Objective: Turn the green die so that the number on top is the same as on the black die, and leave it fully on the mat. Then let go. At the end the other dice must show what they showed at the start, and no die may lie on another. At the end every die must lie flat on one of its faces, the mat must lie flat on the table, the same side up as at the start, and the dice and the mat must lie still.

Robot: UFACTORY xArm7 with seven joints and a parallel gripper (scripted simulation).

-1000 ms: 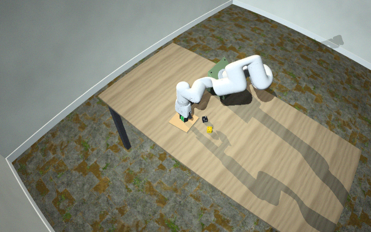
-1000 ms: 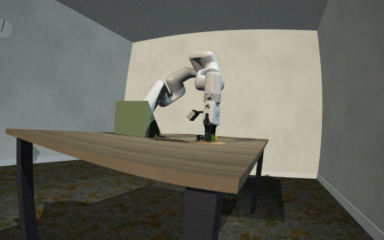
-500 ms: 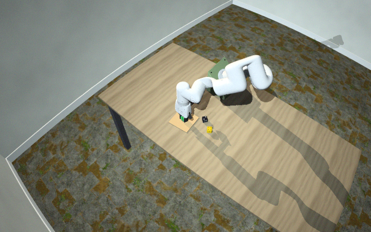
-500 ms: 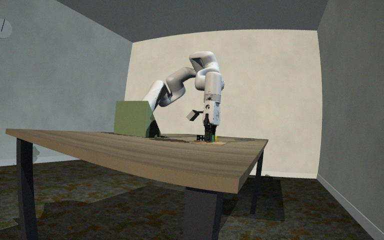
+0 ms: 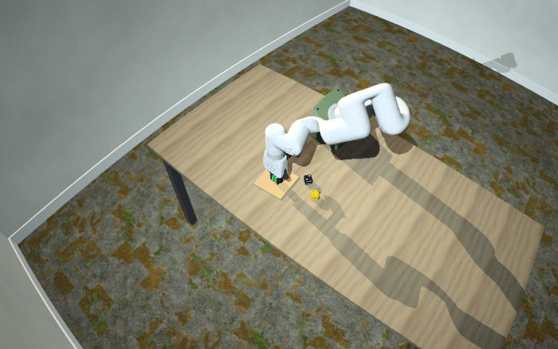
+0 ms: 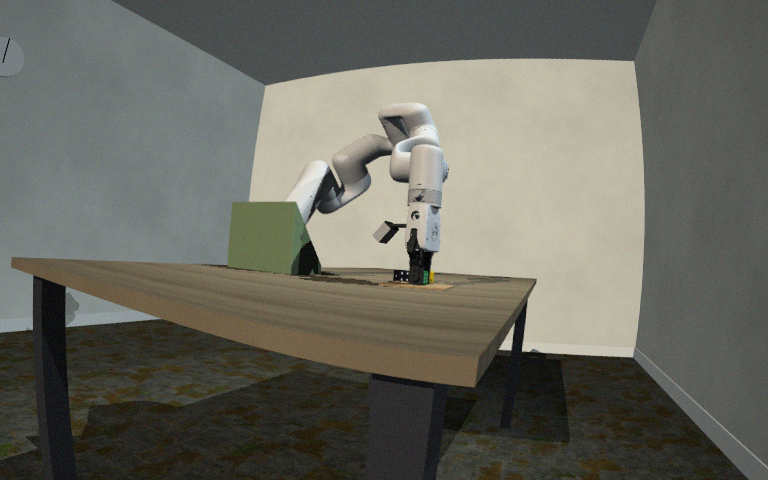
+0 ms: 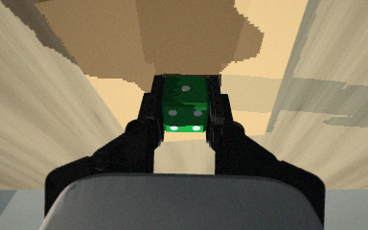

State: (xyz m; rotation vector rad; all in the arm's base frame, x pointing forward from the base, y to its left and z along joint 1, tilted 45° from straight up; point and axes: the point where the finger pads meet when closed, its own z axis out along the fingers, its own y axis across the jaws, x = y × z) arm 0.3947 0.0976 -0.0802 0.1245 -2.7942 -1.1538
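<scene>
My gripper is now 1 cm above the green die. From my hand the other things lie so: black die: 10 cm to the left, 9 cm behind, 1 cm below; yellow die: 17 cm to the left, 5 cm behind, 1 cm below; tan mat: 2 cm below.
</scene>
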